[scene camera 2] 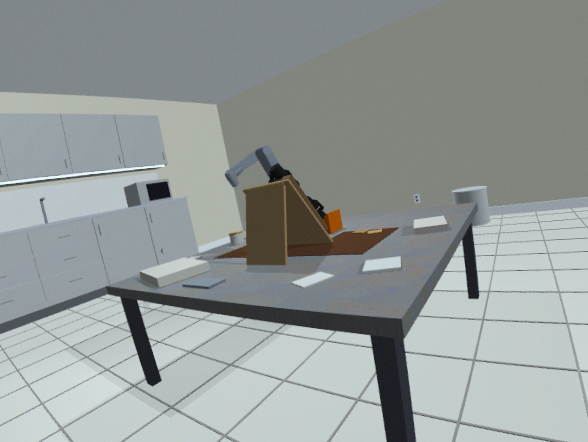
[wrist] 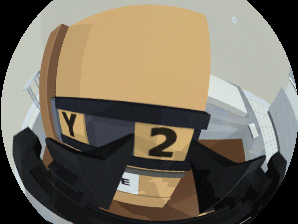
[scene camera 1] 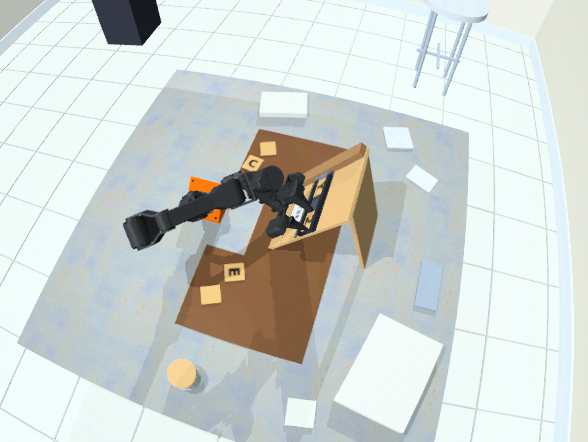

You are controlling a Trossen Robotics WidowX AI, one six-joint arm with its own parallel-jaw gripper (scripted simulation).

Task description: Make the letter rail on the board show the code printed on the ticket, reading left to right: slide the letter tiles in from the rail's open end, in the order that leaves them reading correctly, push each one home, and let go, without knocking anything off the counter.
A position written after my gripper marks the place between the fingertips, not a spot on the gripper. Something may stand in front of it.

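There is a brown mat (scene camera 1: 273,310), which scene camera 2 gives me as well, with the mat (scene camera 2: 346,243) there. A slanted wooden board (scene camera 1: 348,195) is here too; I find the board (scene camera 2: 278,213) again from that camera, and the wrist view has the board (wrist: 119,70) as well. And my own gripper (scene camera 1: 310,220) is in sight, with the wrist view showing the gripper (wrist: 162,141) too.
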